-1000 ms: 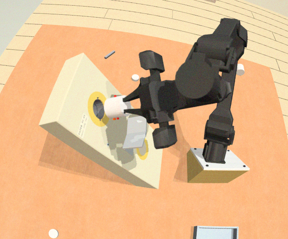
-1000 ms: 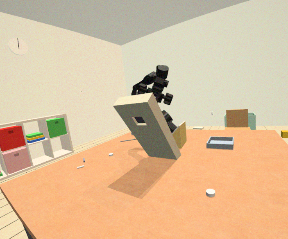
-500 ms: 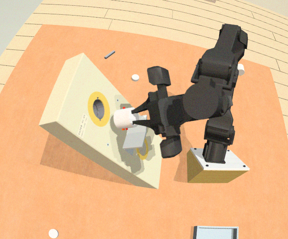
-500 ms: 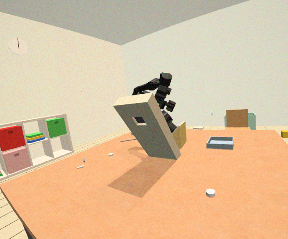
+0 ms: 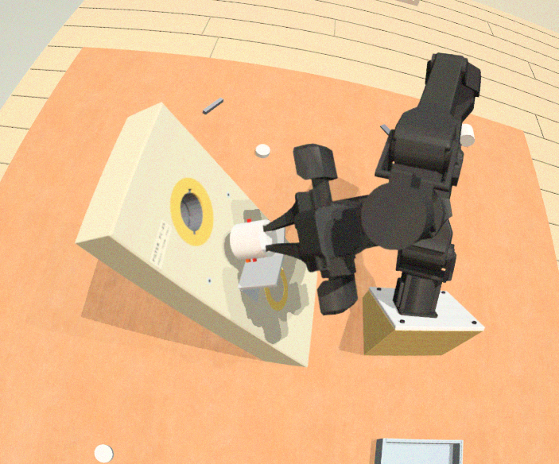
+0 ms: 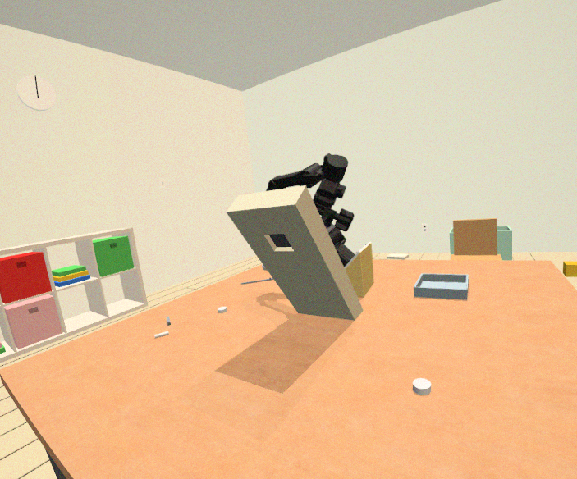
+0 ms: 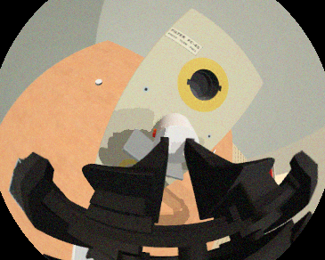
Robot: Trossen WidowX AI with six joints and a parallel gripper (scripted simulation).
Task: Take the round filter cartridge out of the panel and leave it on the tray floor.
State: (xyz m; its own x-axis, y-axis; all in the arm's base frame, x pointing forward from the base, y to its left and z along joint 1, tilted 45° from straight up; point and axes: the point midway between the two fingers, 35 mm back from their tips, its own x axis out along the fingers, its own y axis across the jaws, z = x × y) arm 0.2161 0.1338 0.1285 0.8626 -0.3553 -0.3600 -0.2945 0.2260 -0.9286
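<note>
My gripper tip is now 1 cm short of the round white filter cartridge and 1 cm above it. From my gripper tip the other things lie so: grey bar 16 cm ahead, 46 cm to the right, 25 cm below; grey-blue tray 32 cm behind, 28 cm to the left, 24 cm below.
</note>
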